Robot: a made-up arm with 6 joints. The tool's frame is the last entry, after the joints.
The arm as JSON. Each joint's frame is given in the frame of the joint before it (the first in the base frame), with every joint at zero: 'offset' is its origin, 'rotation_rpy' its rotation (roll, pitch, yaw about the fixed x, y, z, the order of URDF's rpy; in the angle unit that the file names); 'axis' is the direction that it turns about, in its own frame. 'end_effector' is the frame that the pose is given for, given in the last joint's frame.
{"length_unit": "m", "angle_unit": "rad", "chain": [
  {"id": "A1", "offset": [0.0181, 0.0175, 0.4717], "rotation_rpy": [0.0, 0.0, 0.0], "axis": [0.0, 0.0, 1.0]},
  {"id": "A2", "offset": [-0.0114, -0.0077, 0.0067], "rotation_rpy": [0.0, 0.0, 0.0], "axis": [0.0, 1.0, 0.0]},
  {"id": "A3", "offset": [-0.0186, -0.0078, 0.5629], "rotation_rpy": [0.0, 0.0, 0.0], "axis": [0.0, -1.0, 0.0]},
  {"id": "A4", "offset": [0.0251, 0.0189, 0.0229], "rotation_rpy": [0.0, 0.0, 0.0], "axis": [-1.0, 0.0, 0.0]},
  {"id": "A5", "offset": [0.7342, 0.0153, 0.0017], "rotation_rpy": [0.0, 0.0, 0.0], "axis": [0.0, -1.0, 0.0]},
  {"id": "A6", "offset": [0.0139, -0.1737, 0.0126], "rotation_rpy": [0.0, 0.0, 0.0], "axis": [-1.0, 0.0, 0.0]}
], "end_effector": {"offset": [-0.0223, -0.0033, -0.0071], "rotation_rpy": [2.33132, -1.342, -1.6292]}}
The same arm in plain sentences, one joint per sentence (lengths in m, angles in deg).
The arm has six revolute joints in a row. What follows holds with every joint at zero, and every direction is one of the base frame's. Joint 1 sits 0.0181 m along +x and 0.0175 m along +y and 0.4717 m along +z from the base frame's origin and turns about +z. Joint 2 sits 0.0114 m along -x and 0.0077 m along -y and 0.0067 m along +z from joint 1 and turns about +y. Joint 3 sits 0.0186 m along -x and 0.0078 m along -y and 0.5629 m along +z from joint 2 and turns about -y. Joint 4 sits 0.0251 m along +x and 0.0189 m along +y and 0.0229 m along +z from joint 3 and turns about -x. Joint 5 sits 0.7342 m along +x and 0.0153 m along +y and 0.0017 m along +z from joint 4 and turns about -y. Joint 6 sits 0.0139 m along +x and 0.1737 m along -y and 0.0126 m along +z from joint 5 and turns about -x. The tool frame, which is the frame that the pose is given for, sits 0.0223 m along -x and 0.0033 m along -y and 0.0071 m along -z from joint 6; its axes are the base frame's turned by roll 133.57, pitch -76.89 and yaw -93.35 deg (as in URDF: about the fixed x, then y, then z).
